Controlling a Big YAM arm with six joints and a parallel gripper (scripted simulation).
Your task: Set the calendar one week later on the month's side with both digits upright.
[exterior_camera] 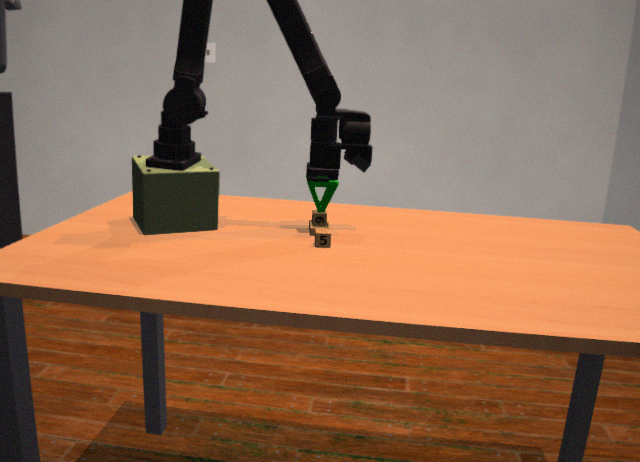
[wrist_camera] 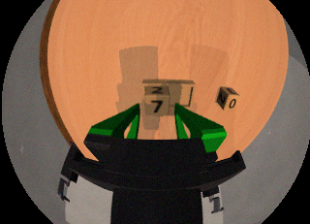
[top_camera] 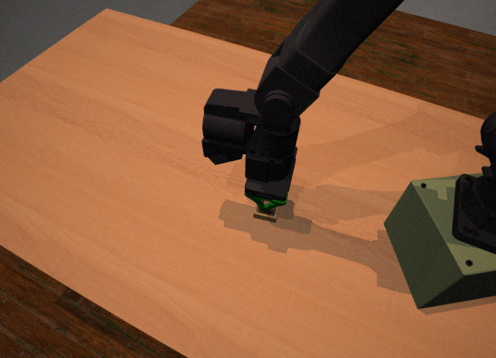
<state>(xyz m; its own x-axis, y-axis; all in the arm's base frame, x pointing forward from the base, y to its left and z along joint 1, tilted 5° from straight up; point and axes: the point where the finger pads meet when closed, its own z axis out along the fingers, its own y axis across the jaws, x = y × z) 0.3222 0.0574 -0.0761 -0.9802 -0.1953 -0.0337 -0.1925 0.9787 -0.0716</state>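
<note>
Right now the tray is 40 mm below my hand and 20 mm to the right of it.
</note>
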